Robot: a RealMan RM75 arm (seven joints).
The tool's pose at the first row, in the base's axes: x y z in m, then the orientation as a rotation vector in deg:
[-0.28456, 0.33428, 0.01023, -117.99, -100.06, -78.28]
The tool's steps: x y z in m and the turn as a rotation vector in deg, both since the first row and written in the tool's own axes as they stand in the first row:
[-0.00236, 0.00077, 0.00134, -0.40, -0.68, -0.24]
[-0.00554, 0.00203, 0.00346, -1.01, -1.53, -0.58]
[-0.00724, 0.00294, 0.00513, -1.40, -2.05, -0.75]
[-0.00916, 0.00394, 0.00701, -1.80, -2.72, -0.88]
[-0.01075, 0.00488, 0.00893, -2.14, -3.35, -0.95]
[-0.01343, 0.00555, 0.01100, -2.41, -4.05, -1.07]
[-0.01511, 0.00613, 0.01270, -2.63, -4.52, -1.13]
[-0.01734, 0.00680, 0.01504, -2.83, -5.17, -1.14]
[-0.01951, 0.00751, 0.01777, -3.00, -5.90, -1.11]
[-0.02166, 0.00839, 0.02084, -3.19, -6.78, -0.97]
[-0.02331, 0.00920, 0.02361, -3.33, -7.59, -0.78]
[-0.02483, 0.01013, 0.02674, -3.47, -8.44, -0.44]
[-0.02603, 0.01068, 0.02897, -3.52, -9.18, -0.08]
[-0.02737, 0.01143, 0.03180, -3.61, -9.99, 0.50]
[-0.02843, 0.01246, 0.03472, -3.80, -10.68, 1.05]
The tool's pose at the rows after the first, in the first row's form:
[-0.28302, 0.33310, 0.00818, -118.76, -100.50, -78.27]
[-0.28059, 0.33163, 0.00533, -119.76, -101.06, -78.38]
[-0.27880, 0.33109, 0.00360, -120.40, -101.35, -78.46]
[-0.27680, 0.33048, 0.00163, -121.23, -101.65, -78.42]
[-0.27486, 0.33015, -0.00016, -122.03, -101.86, -78.32]
[-0.27298, 0.32921, -0.00290, -122.83, -102.20, -78.08]
[-0.27145, 0.32881, -0.00478, -123.40, -102.38, -77.97]
[-0.26945, 0.32836, -0.00737, -124.18, -102.57, -77.66]
[-0.26722, 0.32817, -0.01014, -125.06, -102.74, -77.23]
[-0.26466, 0.32814, -0.01301, -126.17, -102.82, -76.66]
[-0.26235, 0.32833, -0.01540, 126.66, 102.38, 75.75]
[-0.25976, 0.32878, -0.01786, 127.21, 101.69, 74.72]
[-0.25800, 0.32906, -0.01974, 127.79, 101.13, 73.78]
[-0.25573, 0.32952, -0.02198, 128.62, 100.31, 72.80]
[-0.25321, 0.33015, -0.02396, 129.33, 99.44, 72.03]

